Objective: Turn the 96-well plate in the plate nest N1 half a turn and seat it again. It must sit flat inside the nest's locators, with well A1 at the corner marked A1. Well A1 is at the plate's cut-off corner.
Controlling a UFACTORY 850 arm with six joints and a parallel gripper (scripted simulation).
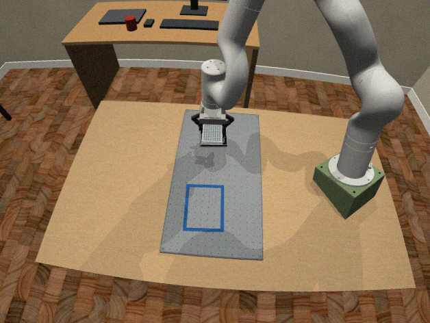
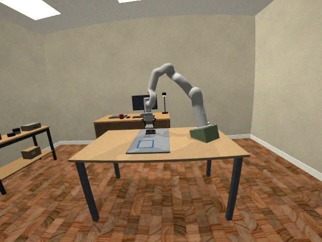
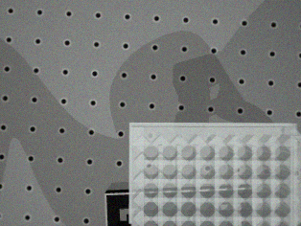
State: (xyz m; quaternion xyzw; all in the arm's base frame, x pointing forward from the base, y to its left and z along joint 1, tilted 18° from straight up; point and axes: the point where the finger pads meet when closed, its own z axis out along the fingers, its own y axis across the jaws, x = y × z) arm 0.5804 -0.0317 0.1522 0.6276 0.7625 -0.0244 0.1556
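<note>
The plate nest is 10 cm below my hand, 7 cm to the right of it and 1 cm ahead of it. Also, from my hand: 96-well plate (1 cm below).
</note>
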